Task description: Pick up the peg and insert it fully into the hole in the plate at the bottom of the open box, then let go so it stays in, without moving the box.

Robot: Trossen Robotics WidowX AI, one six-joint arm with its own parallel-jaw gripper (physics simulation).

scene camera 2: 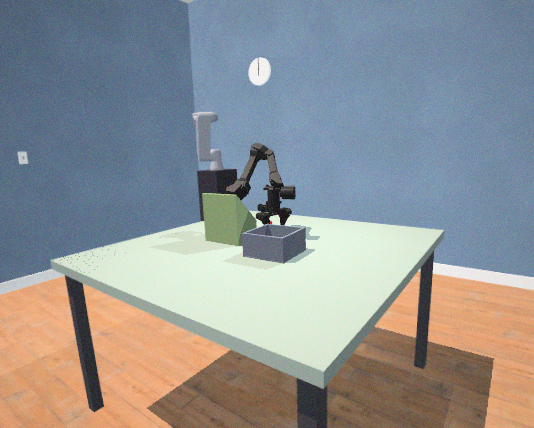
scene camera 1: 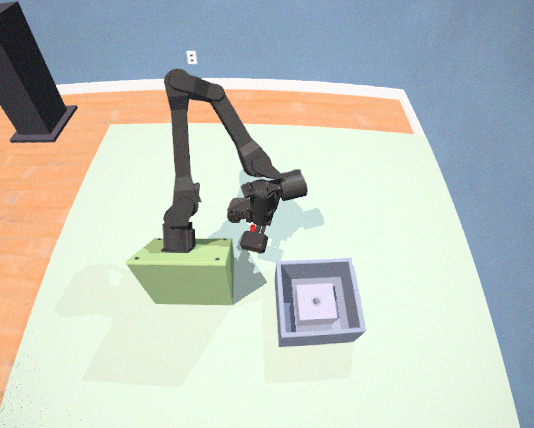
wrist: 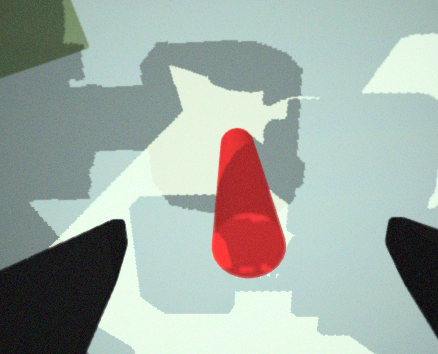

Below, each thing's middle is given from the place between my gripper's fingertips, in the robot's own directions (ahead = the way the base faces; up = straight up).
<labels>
Now: hand 20 mm past the red peg point(wrist: 248, 241). The rest, counted from my hand: grey-blue box point(scene camera 1: 349, 326) (150 mm ahead, 190 mm to the right, 10 mm above); then pale square plate point(scene camera 1: 315, 305) (150 mm ahead, 190 mm to the right).
</labels>
